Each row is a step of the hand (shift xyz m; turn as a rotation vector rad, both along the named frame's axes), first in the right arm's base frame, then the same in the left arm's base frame.
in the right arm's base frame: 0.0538 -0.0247 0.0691 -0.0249 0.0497 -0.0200
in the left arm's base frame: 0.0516 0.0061 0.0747 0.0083 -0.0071 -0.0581
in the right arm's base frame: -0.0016 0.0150 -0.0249 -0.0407 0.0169 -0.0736
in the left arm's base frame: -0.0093 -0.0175 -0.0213 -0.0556 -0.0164 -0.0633
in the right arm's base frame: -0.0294 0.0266 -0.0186 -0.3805 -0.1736 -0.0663
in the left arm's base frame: -0.0063 0.0039 -0.0432 -0.2737 0.3026 -0.1135
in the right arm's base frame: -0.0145 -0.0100 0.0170 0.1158 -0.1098 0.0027
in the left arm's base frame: 0.0016 0.0238 0.0055 -0.0295 -0.0547 0.1470
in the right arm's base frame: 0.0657 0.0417 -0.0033 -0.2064 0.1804 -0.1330
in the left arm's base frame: 0.0438 -0.0642 0.0054 -0.0497 0.0280 -0.2993
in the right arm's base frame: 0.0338 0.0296 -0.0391 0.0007 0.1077 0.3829
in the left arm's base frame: 0.0005 -0.0570 -0.0173 0.3436 0.1891 0.0664
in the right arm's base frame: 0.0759 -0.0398 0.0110 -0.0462 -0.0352 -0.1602
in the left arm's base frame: 0.0072 -0.0399 0.0763 -0.1520 -0.0470 -0.0610
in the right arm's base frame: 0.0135 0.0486 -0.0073 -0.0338 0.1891 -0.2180
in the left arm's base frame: 0.0288 -0.0287 -0.0307 -0.0519 -0.1552 -0.2401
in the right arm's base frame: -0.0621 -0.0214 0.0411 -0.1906 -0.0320 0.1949
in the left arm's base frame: -0.0028 0.0773 -0.0040 0.0618 0.2672 -0.0108
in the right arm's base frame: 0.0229 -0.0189 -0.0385 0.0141 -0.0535 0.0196
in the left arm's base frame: -0.0323 -0.0342 0.0122 -0.0143 0.0162 0.0546
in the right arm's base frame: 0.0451 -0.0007 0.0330 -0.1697 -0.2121 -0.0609
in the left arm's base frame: 0.0375 -0.0151 0.0385 -0.2276 0.1561 0.0361
